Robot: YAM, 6 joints.
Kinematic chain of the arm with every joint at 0, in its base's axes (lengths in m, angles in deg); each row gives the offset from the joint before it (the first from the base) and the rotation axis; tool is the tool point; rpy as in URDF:
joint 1: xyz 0 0 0.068 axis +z
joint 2: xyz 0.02 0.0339 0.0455 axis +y
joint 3: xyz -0.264 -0.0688 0 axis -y
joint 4: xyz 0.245 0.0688 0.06 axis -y
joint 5: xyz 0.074 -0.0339 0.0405 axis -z
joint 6: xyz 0.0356 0 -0.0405 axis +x
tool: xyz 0 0 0 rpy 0 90 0
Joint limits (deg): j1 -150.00..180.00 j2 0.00..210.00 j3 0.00..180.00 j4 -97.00..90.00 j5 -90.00..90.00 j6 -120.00..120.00
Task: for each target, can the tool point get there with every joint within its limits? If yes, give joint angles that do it. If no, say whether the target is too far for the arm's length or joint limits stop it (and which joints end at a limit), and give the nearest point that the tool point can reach.
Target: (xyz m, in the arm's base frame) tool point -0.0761 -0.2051 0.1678
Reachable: yes | joints -111.72 73.10 36.50 -30.21 -8.34 -4.56
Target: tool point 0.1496 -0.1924 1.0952
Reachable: no: too far | nearest point 0.0976 -0.1256 0.7237 | short by 0.381 m
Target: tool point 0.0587 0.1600 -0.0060
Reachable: yes | joints 81.10 147.15 46.00 -71.76 68.87 -88.28
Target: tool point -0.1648 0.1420 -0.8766
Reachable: no: too far | nearest point -0.1784 0.1537 -0.3801 | short by 0.497 m
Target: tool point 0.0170 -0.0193 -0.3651
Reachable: no: joint limits stop it (at a limit: joint 2) | nearest point 0.0350 -0.0397 -0.3228 | short by 0.050 m
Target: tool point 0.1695 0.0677 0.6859
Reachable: yes | joints 10.90 102.24 154.95 35.52 -75.04 76.00
